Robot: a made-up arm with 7 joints. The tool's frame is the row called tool. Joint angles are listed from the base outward. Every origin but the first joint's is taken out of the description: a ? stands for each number. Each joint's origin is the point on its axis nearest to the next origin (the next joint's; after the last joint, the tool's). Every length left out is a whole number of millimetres.
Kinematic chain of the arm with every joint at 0, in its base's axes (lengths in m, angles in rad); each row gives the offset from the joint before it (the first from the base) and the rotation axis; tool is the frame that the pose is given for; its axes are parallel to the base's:
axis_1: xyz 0 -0.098 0.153 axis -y
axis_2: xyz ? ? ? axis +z
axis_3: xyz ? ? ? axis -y
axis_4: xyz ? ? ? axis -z
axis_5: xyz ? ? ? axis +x
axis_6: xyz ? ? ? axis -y
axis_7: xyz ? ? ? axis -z
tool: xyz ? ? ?
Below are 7 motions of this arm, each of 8 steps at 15 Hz.
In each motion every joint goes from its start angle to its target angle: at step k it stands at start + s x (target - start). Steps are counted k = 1, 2, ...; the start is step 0. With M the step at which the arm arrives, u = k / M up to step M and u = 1 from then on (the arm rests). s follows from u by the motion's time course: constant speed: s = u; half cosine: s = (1 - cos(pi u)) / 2; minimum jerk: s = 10 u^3 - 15 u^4 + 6 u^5.
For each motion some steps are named. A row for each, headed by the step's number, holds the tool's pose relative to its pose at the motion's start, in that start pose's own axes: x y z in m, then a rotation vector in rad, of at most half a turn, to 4 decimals.
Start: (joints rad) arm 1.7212 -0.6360 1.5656 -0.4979 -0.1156 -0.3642 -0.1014
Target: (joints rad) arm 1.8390 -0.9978 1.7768 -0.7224 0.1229 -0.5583 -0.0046
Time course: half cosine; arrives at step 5
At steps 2, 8:
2: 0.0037 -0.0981 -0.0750 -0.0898 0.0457 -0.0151
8: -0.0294 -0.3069 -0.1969 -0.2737 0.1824 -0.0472

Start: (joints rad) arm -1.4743 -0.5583 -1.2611 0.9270 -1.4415 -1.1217 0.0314
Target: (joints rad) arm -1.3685 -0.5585 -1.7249 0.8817 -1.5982 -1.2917 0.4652
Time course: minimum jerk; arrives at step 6
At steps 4, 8:
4: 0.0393 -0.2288 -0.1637 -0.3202 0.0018 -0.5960
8: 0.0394 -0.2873 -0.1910 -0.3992 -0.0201 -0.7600

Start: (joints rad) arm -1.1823 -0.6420 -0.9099 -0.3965 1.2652 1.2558 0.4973
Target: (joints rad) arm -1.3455 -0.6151 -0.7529 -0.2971 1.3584 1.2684 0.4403
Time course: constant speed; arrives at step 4
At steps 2, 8:
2: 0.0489 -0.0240 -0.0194 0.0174 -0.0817 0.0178
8: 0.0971 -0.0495 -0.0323 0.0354 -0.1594 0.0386

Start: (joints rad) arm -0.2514 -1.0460 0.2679 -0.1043 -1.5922 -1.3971 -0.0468
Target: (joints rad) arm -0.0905 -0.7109 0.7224 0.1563 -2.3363 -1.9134 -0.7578
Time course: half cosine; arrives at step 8
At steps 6, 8:
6: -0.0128 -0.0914 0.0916 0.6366 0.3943 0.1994
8: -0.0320 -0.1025 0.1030 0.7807 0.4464 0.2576

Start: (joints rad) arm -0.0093 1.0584 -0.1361 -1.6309 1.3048 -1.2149 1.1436
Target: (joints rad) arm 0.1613 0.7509 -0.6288 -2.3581 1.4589 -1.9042 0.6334
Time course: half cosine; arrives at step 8
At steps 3, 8:
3: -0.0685 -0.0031 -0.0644 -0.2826 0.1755 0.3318
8: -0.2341 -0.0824 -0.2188 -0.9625 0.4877 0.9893

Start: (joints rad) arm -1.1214 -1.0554 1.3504 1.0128 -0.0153 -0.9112 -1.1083
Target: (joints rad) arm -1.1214 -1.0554 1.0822 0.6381 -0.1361 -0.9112 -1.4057
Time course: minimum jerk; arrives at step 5
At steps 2, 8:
2: -0.0464 0.0095 -0.1144 -0.0237 0.1659 0.0829
8: -0.2110 0.0448 -0.3355 -0.0071 0.5247 0.2765

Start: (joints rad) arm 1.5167 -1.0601 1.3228 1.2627 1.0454 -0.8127 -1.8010
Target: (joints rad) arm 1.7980 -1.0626 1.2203 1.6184 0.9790 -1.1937 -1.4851
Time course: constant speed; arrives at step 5
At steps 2, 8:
2: -0.0123 -0.1504 0.0565 -0.0574 -0.0960 -0.2196
8: -0.0623 -0.3325 0.1748 -0.1118 -0.2932 -0.5264

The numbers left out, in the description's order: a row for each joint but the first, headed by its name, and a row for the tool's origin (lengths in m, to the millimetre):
axis_2: 0.207 0 -0.154
axis_3: 0.291 0.159 0
axis_4: -0.035 0 -0.255
axis_5: -0.033 0.075 0
axis_6: 0 0.383 -0.097
axis_7: 0.033 0 -0.065
tool: 0.215 -0.1 0

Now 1 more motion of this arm.
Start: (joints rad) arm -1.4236 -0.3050 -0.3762 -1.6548 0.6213 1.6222 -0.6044
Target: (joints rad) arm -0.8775 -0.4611 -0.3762 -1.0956 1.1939 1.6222 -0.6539
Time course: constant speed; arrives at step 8
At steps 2, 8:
2: 0.0705 -0.0319 -0.0342 -0.1552 -0.0656 0.0044
8: 0.3069 -0.0715 0.0141 -0.4915 -0.4926 -0.0395

